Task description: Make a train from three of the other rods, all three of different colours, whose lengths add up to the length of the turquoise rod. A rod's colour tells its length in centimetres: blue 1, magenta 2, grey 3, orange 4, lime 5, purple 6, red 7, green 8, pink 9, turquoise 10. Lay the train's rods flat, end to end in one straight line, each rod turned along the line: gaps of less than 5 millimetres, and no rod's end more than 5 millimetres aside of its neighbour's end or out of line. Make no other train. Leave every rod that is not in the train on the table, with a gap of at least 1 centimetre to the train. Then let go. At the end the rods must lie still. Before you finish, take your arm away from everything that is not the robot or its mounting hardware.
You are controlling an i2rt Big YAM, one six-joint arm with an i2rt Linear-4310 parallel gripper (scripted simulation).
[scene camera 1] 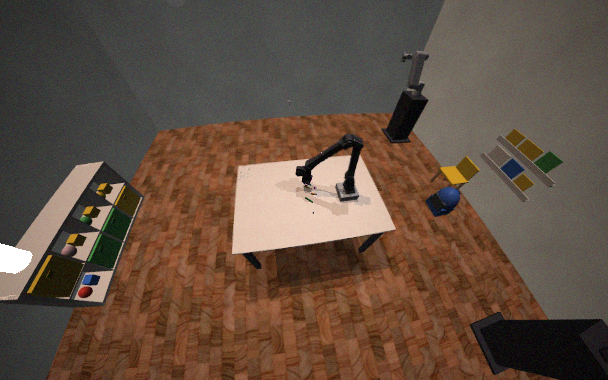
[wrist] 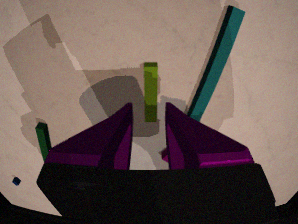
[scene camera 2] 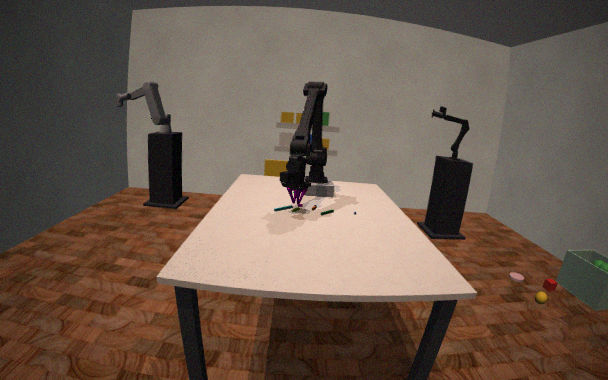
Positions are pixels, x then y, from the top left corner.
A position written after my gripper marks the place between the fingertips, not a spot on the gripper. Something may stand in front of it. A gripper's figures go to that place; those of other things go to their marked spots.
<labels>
My gripper (wrist: 149,110): 0.13 m from the lens. A turquoise rod (wrist: 231,24): 0.14 m from the lens.
</labels>
